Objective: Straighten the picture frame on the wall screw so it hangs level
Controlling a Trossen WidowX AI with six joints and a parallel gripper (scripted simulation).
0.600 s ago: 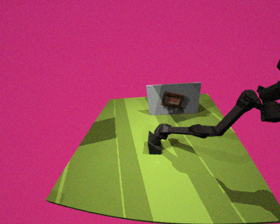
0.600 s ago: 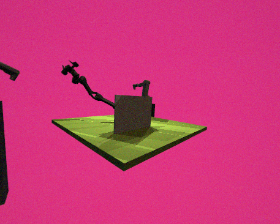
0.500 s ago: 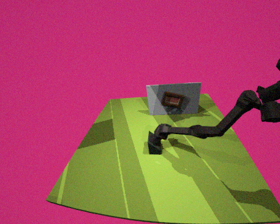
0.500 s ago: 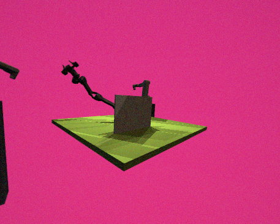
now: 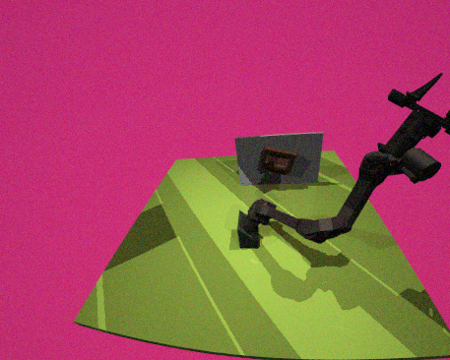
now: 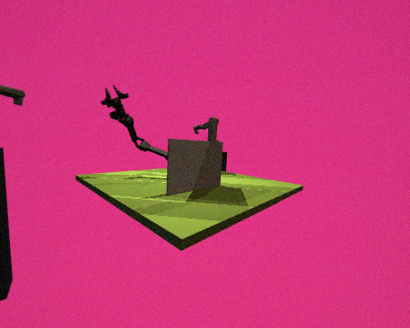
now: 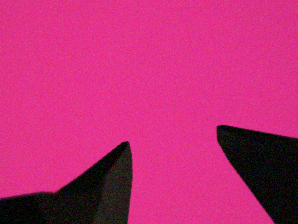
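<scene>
Right now my gripper tip is 480 mm short of the picture frame, 480 mm above it and 420 mm to the right of it. Round my gripper tip: grey wall panel (500 mm below, 490 mm ahead, 420 mm to the left).
</scene>
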